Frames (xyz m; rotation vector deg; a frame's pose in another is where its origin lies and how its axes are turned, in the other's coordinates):
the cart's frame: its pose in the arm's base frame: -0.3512 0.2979 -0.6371 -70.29 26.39 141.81
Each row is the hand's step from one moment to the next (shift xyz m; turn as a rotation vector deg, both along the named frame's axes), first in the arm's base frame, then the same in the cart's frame.
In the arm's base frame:
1: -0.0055 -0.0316 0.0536 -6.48 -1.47 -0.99
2: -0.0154 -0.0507 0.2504 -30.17 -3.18 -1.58
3: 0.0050 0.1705 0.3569 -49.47 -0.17 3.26
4: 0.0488 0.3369 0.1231 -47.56 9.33 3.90
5: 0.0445 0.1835 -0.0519 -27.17 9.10 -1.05
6: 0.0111 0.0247 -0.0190 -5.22 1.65 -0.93
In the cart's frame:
1: -0.0450 0.0378 0.0211 4.26 4.00 3.32
2: -0.2012 0.0858 0.1329 17.97 15.76 18.76
3: -0.2643 -0.1054 0.2748 25.52 22.14 36.28
4: -0.0747 -0.3043 0.1812 25.40 12.94 39.39
5: 0.0451 -0.1897 0.0178 17.74 3.59 22.24
6: 0.0129 -0.0294 -0.0081 3.98 0.68 3.81

